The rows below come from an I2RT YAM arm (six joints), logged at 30 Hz.
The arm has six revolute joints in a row. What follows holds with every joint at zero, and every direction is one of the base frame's. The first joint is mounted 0.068 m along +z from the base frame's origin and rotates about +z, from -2.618 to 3.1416 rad. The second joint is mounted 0.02 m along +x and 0.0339 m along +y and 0.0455 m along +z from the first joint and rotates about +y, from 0 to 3.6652 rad. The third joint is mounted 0.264 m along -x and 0.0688 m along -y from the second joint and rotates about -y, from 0 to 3.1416 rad. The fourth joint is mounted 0.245 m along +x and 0.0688 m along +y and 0.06 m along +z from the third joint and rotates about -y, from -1.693 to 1.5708 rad. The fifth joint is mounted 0.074 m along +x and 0.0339 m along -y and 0.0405 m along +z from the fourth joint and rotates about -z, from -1.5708 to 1.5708 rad. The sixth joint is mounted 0.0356 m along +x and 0.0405 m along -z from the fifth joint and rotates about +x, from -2.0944 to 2.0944 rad. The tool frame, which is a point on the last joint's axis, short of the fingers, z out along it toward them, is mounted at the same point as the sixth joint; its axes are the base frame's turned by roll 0, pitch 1.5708 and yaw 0 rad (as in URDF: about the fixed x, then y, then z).
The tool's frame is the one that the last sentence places.
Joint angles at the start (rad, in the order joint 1, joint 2, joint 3, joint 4, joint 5, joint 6):
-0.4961, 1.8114, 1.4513, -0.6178, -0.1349, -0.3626
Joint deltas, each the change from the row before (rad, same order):
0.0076, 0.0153, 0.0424, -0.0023, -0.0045, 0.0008
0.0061, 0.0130, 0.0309, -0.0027, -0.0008, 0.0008
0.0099, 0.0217, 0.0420, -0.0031, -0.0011, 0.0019
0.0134, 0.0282, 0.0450, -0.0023, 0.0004, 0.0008
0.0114, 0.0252, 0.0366, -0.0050, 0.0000, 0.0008
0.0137, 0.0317, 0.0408, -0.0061, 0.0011, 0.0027
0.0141, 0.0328, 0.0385, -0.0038, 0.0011, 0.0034
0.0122, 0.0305, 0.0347, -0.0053, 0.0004, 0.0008
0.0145, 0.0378, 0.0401, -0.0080, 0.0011, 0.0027
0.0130, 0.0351, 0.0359, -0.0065, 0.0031, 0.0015
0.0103, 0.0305, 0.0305, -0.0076, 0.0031, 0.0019
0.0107, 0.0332, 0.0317, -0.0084, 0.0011, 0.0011
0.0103, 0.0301, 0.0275, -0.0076, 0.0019, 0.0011
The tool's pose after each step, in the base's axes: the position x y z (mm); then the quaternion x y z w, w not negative. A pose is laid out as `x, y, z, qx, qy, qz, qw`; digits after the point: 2 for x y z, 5 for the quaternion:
356.64, -183.94, 256.46, 0.03904, 0.94981, -0.06462, 0.30359
362.23, -184.07, 261.04, 0.03575, 0.94759, -0.06633, 0.31048
370.59, -183.78, 265.70, 0.03106, 0.94503, -0.06748, 0.31843
380.68, -182.60, 268.66, 0.02457, 0.94291, -0.06826, 0.32505
388.99, -181.25, 269.80, 0.01931, 0.94199, -0.06753, 0.32820
398.81, -179.37, 269.35, 0.01420, 0.94162, -0.06589, 0.32985
408.76, -177.10, 267.61, 0.00927, 0.94140, -0.06384, 0.33105
417.54, -174.99, 265.28, 0.00401, 0.94163, -0.06166, 0.33092
427.84, -172.20, 261.06, -0.00116, 0.94261, -0.05827, 0.32878
437.14, -169.57, 256.46, -0.00587, 0.94360, -0.05625, 0.32622
444.70, -167.45, 251.89, -0.00908, 0.94488, -0.05431, 0.32274
452.61, -165.02, 246.21, -0.01312, 0.94644, -0.05119, 0.31853
459.62, -162.37, 240.45, -0.01686, 0.94803, -0.04849, 0.31402

